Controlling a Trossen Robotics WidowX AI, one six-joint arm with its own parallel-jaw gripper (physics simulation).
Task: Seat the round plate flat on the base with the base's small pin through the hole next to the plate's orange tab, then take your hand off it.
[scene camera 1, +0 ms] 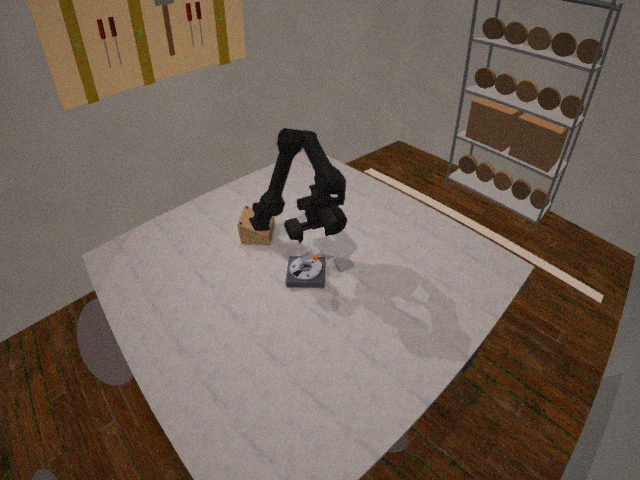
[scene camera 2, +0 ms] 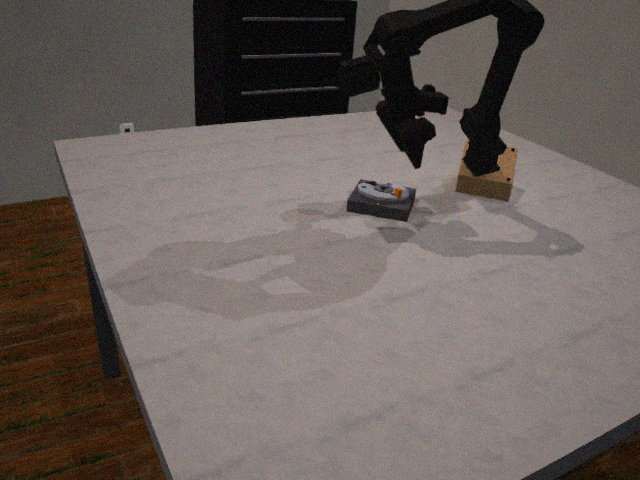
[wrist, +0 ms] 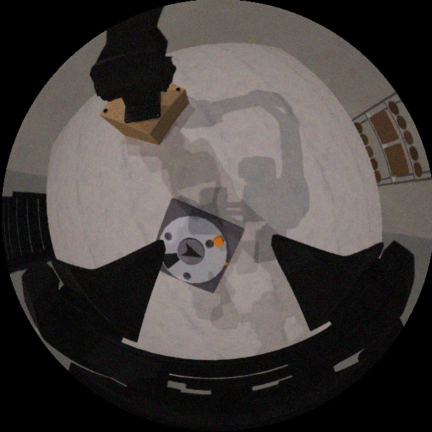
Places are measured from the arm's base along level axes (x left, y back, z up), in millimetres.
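Pixels of known places: gripper, fingertip midpoint: (scene camera 1: 313,238) (scene camera 2: 410,159); arm's base, link origin: (scene camera 1: 259,224) (scene camera 2: 481,164).
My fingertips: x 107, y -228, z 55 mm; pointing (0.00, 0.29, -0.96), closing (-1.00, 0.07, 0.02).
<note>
For each thing: its top centre in the pictures, then the offset to it from my fingertips. "spot": a spot on its surface instead. Level surfaces: height alone.
- round light grey plate, top centre: (scene camera 2: 384,180) (scene camera 1: 305,262) dx -45, dy -29, dz -63 mm
- square dark grey base, top centre: (scene camera 2: 383,187) (scene camera 1: 305,266) dx -44, dy -30, dz -78 mm
- small orange mark, surface spot: (scene camera 2: 377,204) spot: dx +6, dy -59, dz -92 mm
- pale table, surface height: dz -116 mm
The round light grey plate (scene camera 1: 316,269) (scene camera 2: 369,191) (wrist: 201,275) lies on the square dark grey base (scene camera 1: 306,283) (scene camera 2: 378,209) (wrist: 230,231). Its orange tab (scene camera 1: 315,257) (scene camera 2: 398,192) (wrist: 218,241) has a dark hole beside it; whether the small pin is through that hole, and whether the plate is fully flat, I cannot tell. A small orange mark (scene camera 2: 377,204) (wrist: 226,263) on the base is a little apart from the tab. My gripper (scene camera 1: 313,232) (scene camera 2: 413,159) (wrist: 218,243) is open and empty, above the base and apart from it. In the wrist view the left finger hides a little of the base's left edge.
The arm's wooden mounting block (scene camera 1: 255,236) (scene camera 2: 485,184) (wrist: 167,120) stands near the base on the pale table (scene camera 1: 248,361) (scene camera 2: 361,335) (wrist: 100,175). Beyond the table are a shelf rack (scene camera 1: 460,135) and a black drawer cabinet (scene camera 2: 219,62). The arm casts shadows around the base.
</note>
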